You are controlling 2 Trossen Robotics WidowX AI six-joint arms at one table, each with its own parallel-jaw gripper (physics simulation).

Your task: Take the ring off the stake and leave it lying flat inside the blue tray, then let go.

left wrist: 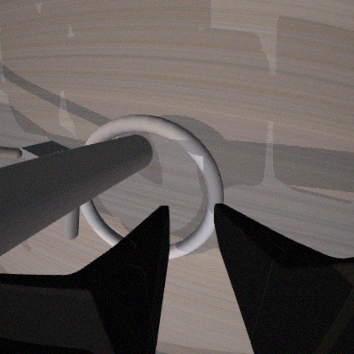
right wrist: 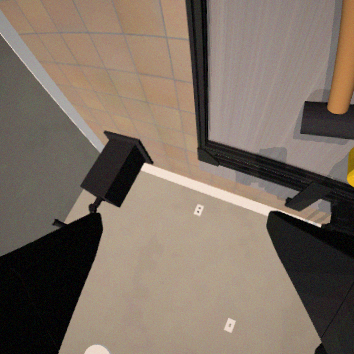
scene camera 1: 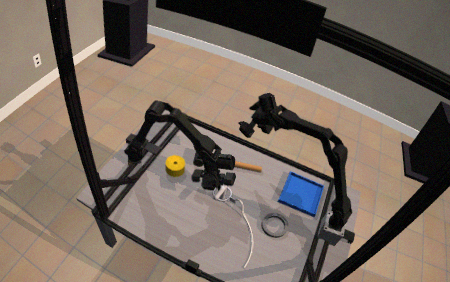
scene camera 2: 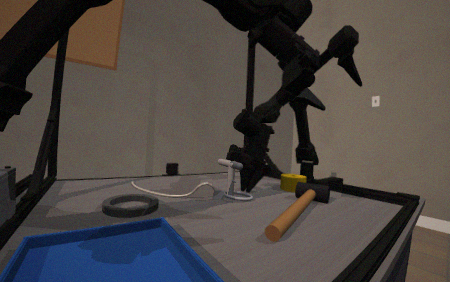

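Seen in the pictures: left gripper, between the fingertips: (left wrist: pixel 191 212) (scene camera 1: pixel 216 189) (scene camera 2: pixel 244 191); right gripper, between the fingertips: (right wrist: pixel 186 220) (scene camera 1: pixel 244 115) (scene camera 2: pixel 341 98); left arm's base, origin of its link: (right wrist: pixel 343 207) (scene camera 1: pixel 134 158); right arm's base, origin of its link: (scene camera 1: pixel 335 223).
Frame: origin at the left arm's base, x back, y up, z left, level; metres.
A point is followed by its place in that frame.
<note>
A pale ring (scene camera 2: pixel 240 199) @[x -0.450, y -0.010, z -0.162 m] (left wrist: pixel 215 187) @[x -0.372, y -0.011, z -0.178 m] lies low at the foot of a pale upright post (scene camera 2: pixel 231 182) @[x -0.418, y 0.025, z -0.203 m] with a thick crossbar (scene camera 2: pixel 230 163) @[x -0.422, y 0.080, z -0.208 m] (left wrist: pixel 75 180) @[x -0.400, y 0.038, z -0.207 m]. Whether ring and post are joined cannot be told. A thicker dark grey ring (scene camera 1: pixel 264 225) @[x -0.580, y -0.004, z -0.363 m] (scene camera 2: pixel 130 212) @[x -0.672, y -0.009, z -0.315 m] lies flat near the blue tray (scene camera 1: pixel 302 194) @[x -0.805, y -0.014, z -0.198 m] (scene camera 2: pixel 150 265) @[x -0.765, y -0.014, z -0.167 m], which is empty. My left gripper (scene camera 1: pixel 215 187) @[x -0.386, y -0.005, z -0.171 m] (scene camera 2: pixel 248 189) @[x -0.386, y -0.005, z -0.171 m] (left wrist: pixel 191 212) @[x -0.386, y -0.005, z -0.171 m] is partly open and empty, pointing down, its tips over the near right side of the pale ring. My right gripper (scene camera 1: pixel 249 117) @[x -0.499, y 0.242, z 0.060 m] (scene camera 2: pixel 341 95) @[x -0.499, y 0.242, z 0.060 m] (right wrist: pixel 186 220) @[x -0.499, y 0.242, z 0.060 m] is wide open and empty, high above the table's far side.
A white cable (scene camera 1: pixel 250 227) @[x -0.519, y -0.014, z -0.365 m] (scene camera 2: pixel 170 194) @[x -0.515, y -0.015, z -0.343 m] runs over the table from beside the post. A hammer with an orange handle (scene camera 1: pixel 248 167) @[x -0.551, y 0.004, z -0.045 m] (scene camera 2: pixel 292 215) @[x -0.549, y 0.006, z -0.023 m] (right wrist: pixel 342 60) @[x -0.420, y 0.013, z 0.003 m] lies behind my left gripper in scene camera 1. A yellow cylinder (scene camera 1: pixel 175 166) @[x -0.200, y 0.030, z -0.068 m] (scene camera 2: pixel 293 183) @[x -0.244, y 0.011, z -0.042 m] (right wrist: pixel 351 167) @[x -0.223, y 0.024, z -0.007 m] stands near the left arm. Black rails edge the table.
</note>
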